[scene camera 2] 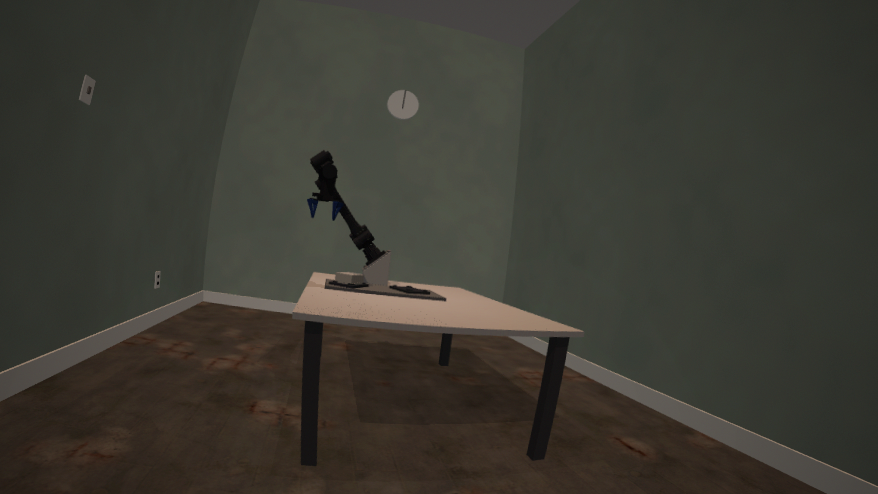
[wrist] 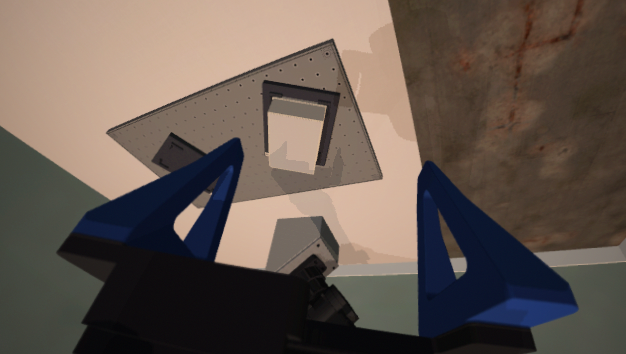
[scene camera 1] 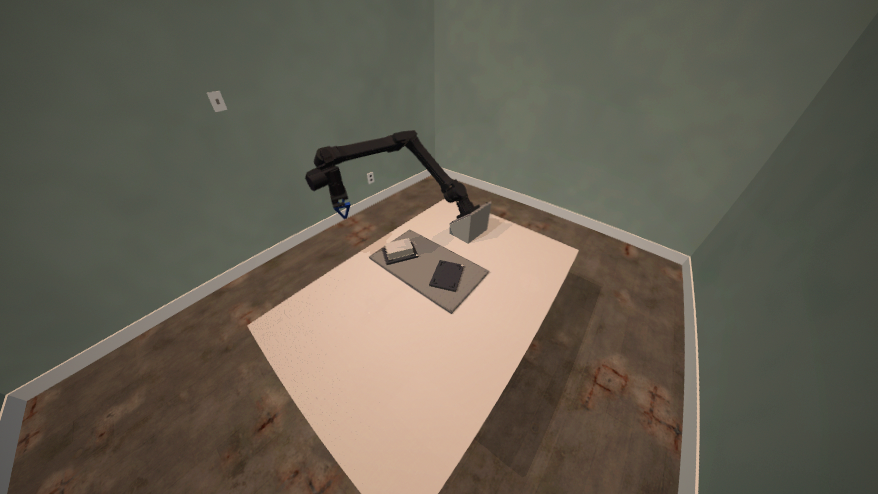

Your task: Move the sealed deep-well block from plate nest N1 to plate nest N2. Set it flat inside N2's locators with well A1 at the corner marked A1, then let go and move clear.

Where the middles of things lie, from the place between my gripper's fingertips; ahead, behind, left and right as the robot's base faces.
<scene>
Right now the pale block (wrist: 295, 126) is 170 mm behind my hand, 140 mm to the left of it and 240 mm below it. Also, from my hand: grey perforated plate (scene camera 1: 418, 272): 200 mm behind, 300 mm to the left, 280 mm below.
</scene>
